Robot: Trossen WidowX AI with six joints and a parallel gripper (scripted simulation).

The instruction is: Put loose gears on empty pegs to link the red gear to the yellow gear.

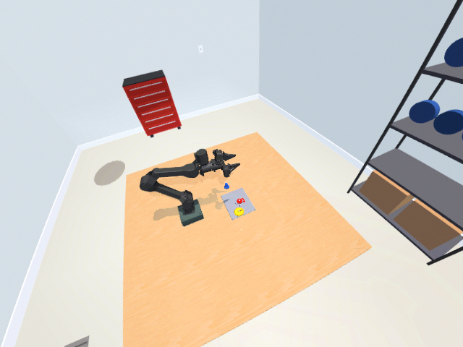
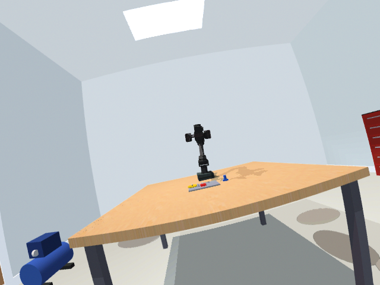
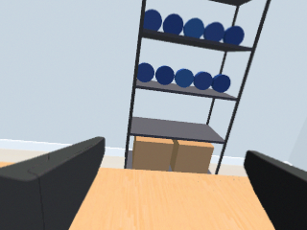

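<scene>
Right now my gripper tip is 340 mm above the blue gear, 130 mm to the right of it and 80 mm past it. The rest, counted from my gripper tip: yellow gear (340 mm below, 110 mm to the right, 50 mm behind); red gear (340 mm below, 30 mm to the right, 20 mm behind); red arrow (350 mm below, 30 mm to the right).
</scene>
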